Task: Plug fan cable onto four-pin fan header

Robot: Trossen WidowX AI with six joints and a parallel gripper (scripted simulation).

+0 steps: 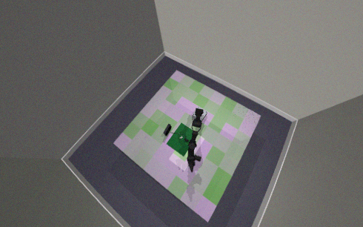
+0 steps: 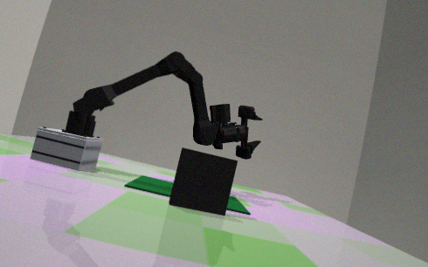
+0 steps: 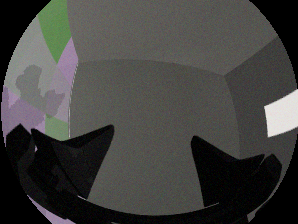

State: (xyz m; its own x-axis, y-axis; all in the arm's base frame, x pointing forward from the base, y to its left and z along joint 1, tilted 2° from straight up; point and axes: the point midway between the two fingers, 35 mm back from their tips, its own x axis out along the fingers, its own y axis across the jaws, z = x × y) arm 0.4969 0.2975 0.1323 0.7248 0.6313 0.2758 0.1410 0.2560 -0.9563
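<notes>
Now: the fan plug 20 cm behind my gripper tip, 23 cm to the right of it and 23 cm below it. Also, from my gripper tip: green board: 18 cm behind, 28 cm to the right, 26 cm below; then black fan: 15 cm behind, 46 cm to the right, 19 cm below.
</notes>
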